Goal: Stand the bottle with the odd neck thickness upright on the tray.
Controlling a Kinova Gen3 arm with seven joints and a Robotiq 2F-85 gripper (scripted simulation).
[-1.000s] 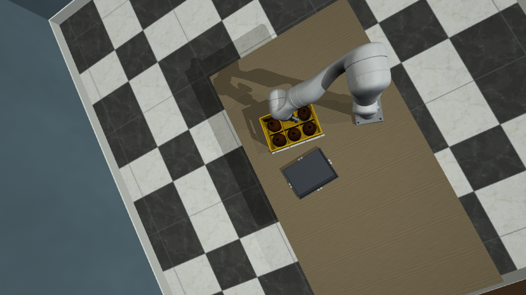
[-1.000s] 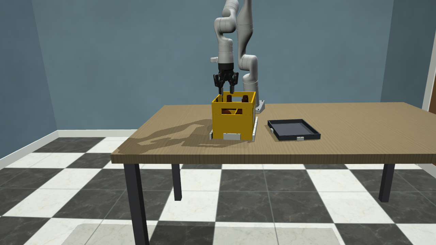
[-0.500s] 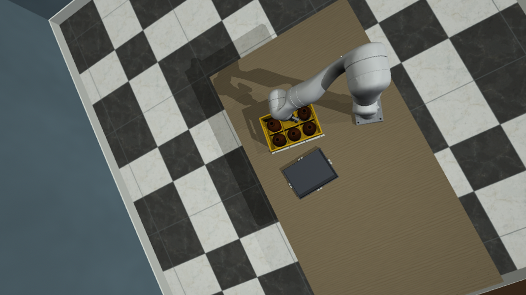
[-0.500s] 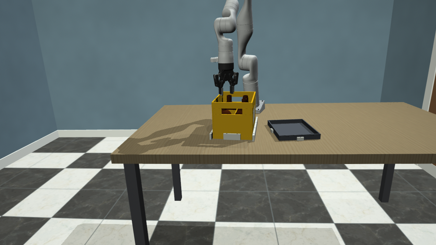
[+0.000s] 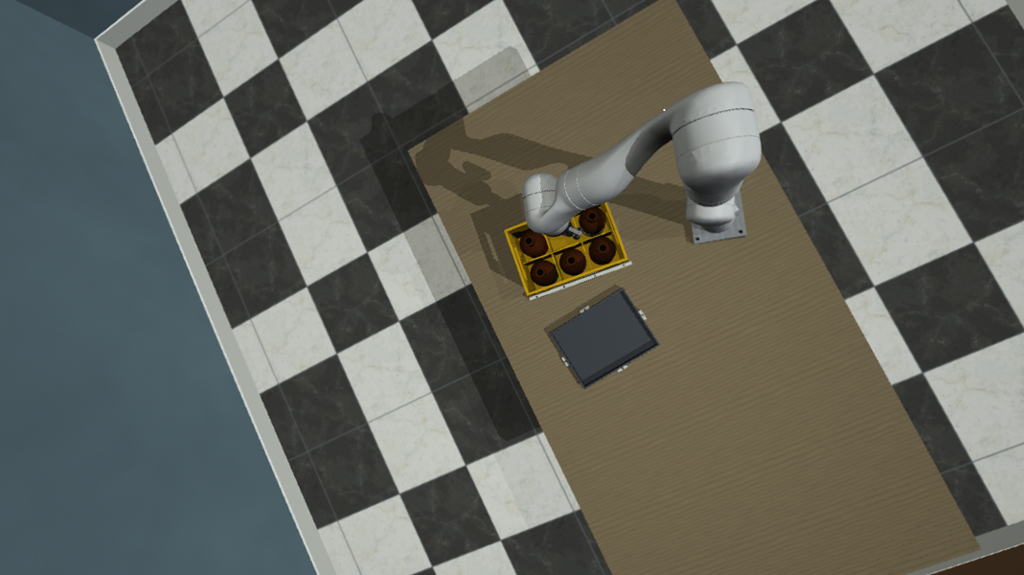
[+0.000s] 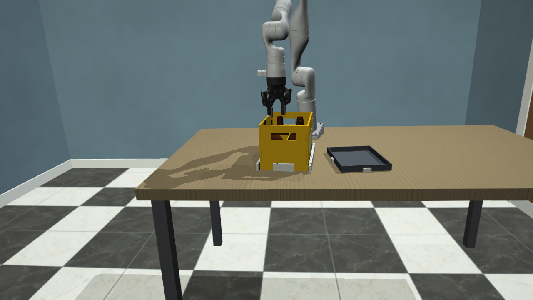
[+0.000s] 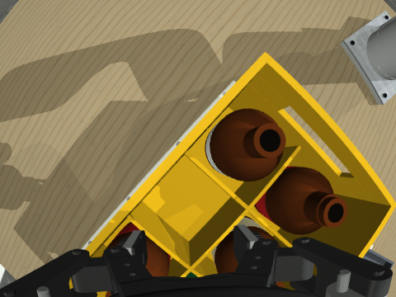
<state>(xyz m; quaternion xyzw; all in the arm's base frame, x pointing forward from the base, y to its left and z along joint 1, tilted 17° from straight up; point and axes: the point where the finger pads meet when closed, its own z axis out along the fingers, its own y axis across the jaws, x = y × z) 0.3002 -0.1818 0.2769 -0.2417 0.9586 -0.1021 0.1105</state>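
My gripper is now 12 cm above the yellow crate, 4 cm to the right of it and 1 cm short of it. Also, from my hand: brown bottle (11 cm to the left, 11 cm below, 6 cm behind); dark tray (31 cm to the left, 19 cm below, 9 cm ahead).
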